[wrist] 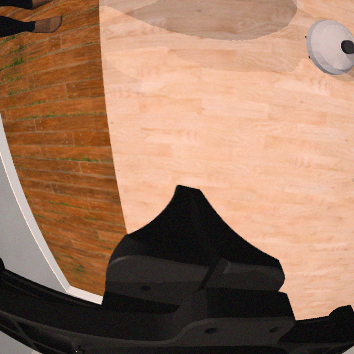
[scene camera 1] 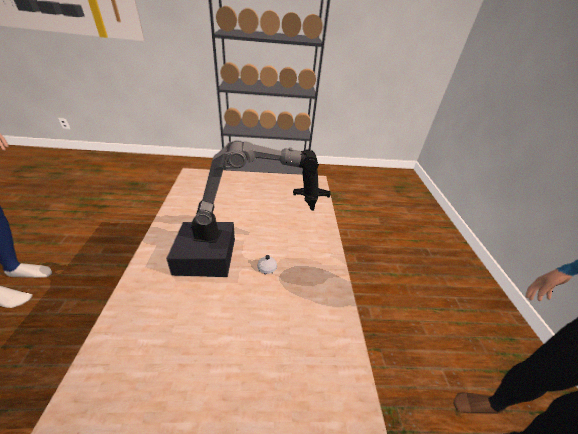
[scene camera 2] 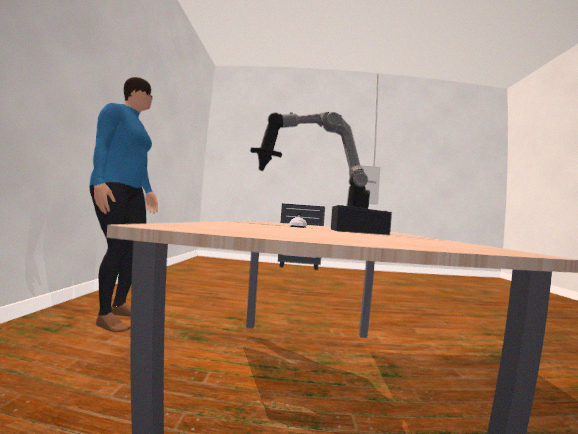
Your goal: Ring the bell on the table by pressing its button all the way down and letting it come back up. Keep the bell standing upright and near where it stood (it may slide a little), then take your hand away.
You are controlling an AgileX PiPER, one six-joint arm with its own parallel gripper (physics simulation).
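Note:
A small silver bell (scene camera 1: 267,265) (scene camera 2: 298,222) (wrist: 327,46) stands upright on the table (scene camera 1: 225,360) (scene camera 2: 250,240) (wrist: 225,125). Its black button (scene camera 1: 267,257) (wrist: 348,47) sticks up from the dome's top. My gripper (scene camera 1: 312,208) (scene camera 2: 261,169) (wrist: 183,201) is shut, with its two fingertips together and nothing between them. It points down and hangs high above the table, well apart from the bell. In the wrist view the bell shows at the upper right edge, far from the fingertips.
The black base block (scene camera 1: 200,262) (scene camera 2: 361,220) of my arm stands close beside the bell. A shelf rack (scene camera 1: 267,91) with round wooden discs stands behind the table. A person in a blue top (scene camera 2: 122,145) stands beyond the table's edge.

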